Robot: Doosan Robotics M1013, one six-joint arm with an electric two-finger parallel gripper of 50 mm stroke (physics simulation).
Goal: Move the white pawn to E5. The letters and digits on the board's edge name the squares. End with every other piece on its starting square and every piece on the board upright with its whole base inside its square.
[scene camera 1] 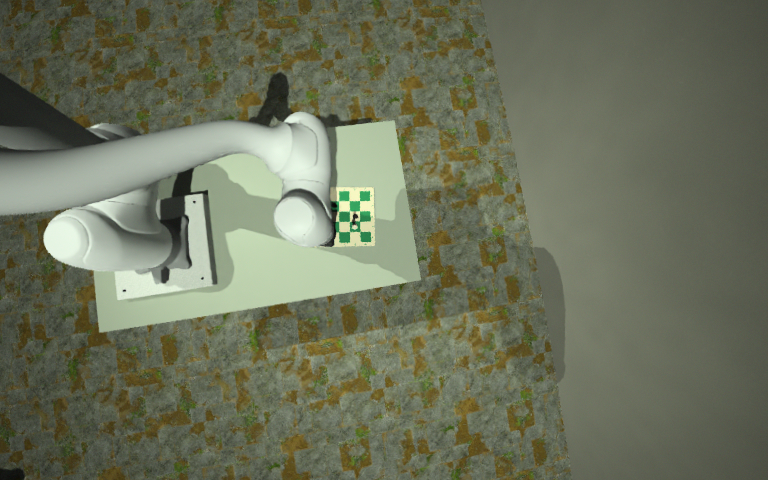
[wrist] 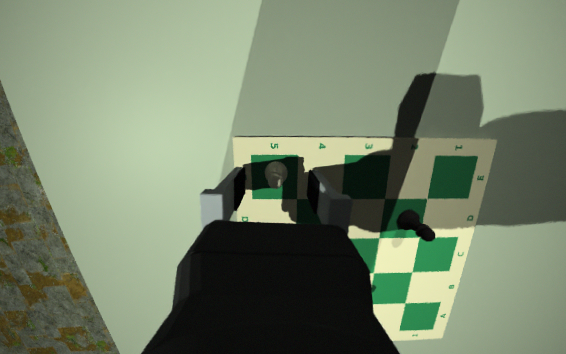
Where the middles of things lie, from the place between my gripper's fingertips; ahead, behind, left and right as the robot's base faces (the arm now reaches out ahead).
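Labels:
There is the chessboard [scene camera 1: 357, 200], and I consider how my hand stands to it. My hand is 1 cm above the chessboard and 7 cm to the right of it, while still being 8 cm short of it.

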